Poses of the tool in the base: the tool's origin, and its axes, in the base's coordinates. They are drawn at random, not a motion.
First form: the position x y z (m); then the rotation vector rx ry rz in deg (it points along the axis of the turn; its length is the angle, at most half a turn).
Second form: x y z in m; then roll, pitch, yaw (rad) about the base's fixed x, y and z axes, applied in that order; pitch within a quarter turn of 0, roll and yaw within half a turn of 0. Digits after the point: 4 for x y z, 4 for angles.
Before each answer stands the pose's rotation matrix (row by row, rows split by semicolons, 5 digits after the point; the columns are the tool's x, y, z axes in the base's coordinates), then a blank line. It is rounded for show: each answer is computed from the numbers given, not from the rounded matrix.
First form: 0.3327, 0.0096, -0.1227, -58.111, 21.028, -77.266
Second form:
0.24317 0.62723 0.73990; -0.91568 -0.10321 0.38843; 0.32000 -0.77197 0.54924

0.3327, 0.0096, -0.1227, -0.9524, -0.3257, -1.3112
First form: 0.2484, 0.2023, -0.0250, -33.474, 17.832, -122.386
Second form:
-0.50703 0.69257 0.51310; -0.81019 -0.58609 -0.00950; 0.29414 -0.42052 0.85828

0.2484, 0.2023, -0.0250, -0.4556, -0.2986, -2.1300
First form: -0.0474, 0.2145, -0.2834, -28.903, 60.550, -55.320
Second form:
0.15765 0.41611 0.89555; -0.85442 0.51216 -0.08756; -0.49509 -0.75137 0.43627

-0.0474, 0.2145, -0.2834, -1.0447, 0.5179, -1.3883
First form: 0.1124, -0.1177, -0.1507, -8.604, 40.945, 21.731
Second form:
0.69078 -0.38860 0.60976; 0.28721 0.92139 0.26183; -0.66357 -0.00574 0.74809

0.1124, -0.1177, -0.1507, -0.0077, 0.7256, 0.3940
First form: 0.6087, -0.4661, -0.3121, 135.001, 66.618, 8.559
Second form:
0.62841 0.71309 0.31081; 0.76850 -0.50725 -0.39001; -0.12045 0.48394 -0.86677

0.6087, -0.4661, -0.3121, 2.6324, 0.1207, 0.8853
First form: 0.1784, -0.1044, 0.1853, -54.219, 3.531, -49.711
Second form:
0.67101 0.62234 0.40303; -0.67306 0.28327 0.68319; 0.31101 -0.72969 0.60895

0.1784, -0.1044, 0.1853, -0.8754, -0.3163, -0.7869
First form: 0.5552, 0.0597, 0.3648, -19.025, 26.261, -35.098
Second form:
0.72391 0.47220 0.50297; -0.61577 0.77100 0.16244; -0.31108 -0.42730 0.84891

0.5552, 0.0597, 0.3648, -0.4663, 0.3163, -0.7049
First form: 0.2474, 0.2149, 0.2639, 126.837, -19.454, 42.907
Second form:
0.79258 -0.45364 0.40746; -0.00755 -0.67548 -0.73734; 0.60971 0.58133 -0.53880

0.2474, 0.2149, 0.2639, 2.3182, -0.6557, -0.0095
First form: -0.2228, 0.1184, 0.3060, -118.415, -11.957, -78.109
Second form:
0.44793 0.46027 0.76649; -0.20990 -0.77921 0.59057; 0.86908 -0.42542 -0.25242

-0.2228, 0.1184, 0.3060, -2.1063, -1.0533, -0.4382
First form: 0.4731, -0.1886, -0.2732, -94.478, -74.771, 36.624
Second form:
0.30637 0.47136 -0.82702; 0.94235 -0.02737 0.33350; 0.13456 -0.88152 -0.45257

0.4731, -0.1886, -0.2732, -2.0451, -0.1350, 1.2565
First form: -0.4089, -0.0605, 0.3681, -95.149, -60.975, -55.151
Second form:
0.32278 0.93719 0.13221; 0.22531 -0.21175 0.95100; 0.91926 -0.27718 -0.27951

-0.4089, -0.0605, 0.3681, -2.3604, -1.1662, 0.6094
